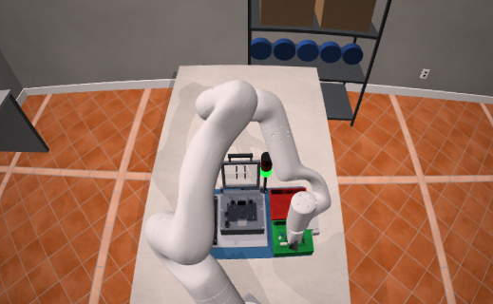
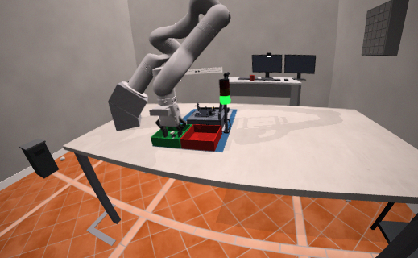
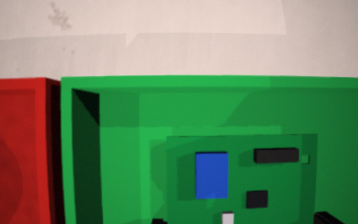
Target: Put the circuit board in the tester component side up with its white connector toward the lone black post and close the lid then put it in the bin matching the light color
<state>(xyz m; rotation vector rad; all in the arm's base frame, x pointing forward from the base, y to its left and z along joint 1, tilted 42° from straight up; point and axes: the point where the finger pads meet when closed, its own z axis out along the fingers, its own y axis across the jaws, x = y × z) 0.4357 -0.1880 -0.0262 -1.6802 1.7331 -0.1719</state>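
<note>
The green bin lies 1 cm below my hand. Also, from my hand: red bin (15 cm ahead, 2 cm to the left, 1 cm below); tester lid (20 cm ahead, 22 cm to the left, 16 cm above); green circuit board (1 cm below).
</note>
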